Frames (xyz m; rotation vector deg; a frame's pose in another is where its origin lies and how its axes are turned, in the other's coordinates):
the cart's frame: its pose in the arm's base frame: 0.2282 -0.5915 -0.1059 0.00 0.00 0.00
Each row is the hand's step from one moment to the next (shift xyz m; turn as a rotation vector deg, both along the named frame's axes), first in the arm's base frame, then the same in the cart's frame.
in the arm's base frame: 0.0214 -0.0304 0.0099 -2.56 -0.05 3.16
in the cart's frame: 0.0214 -0.0304 0.0099 -2.56 -0.05 3.16
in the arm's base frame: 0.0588 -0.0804 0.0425 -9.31 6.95 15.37
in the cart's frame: 0.0588 -0.0804 0.0425 -9.31 6.95 15.37
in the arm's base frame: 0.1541 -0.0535 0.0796 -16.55 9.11 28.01
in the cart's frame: 0.1541 -0.0535 0.0796 -16.55 9.11 28.01
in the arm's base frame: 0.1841 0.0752 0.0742 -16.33 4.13 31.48
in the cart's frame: 0.1841 0.0752 0.0742 -16.33 4.13 31.48
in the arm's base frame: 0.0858 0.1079 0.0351 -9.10 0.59 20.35
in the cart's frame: 0.0858 0.1079 0.0351 -9.10 0.59 20.35
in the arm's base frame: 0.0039 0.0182 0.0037 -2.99 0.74 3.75
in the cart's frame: 0.0039 0.0182 0.0037 -2.99 0.74 3.75
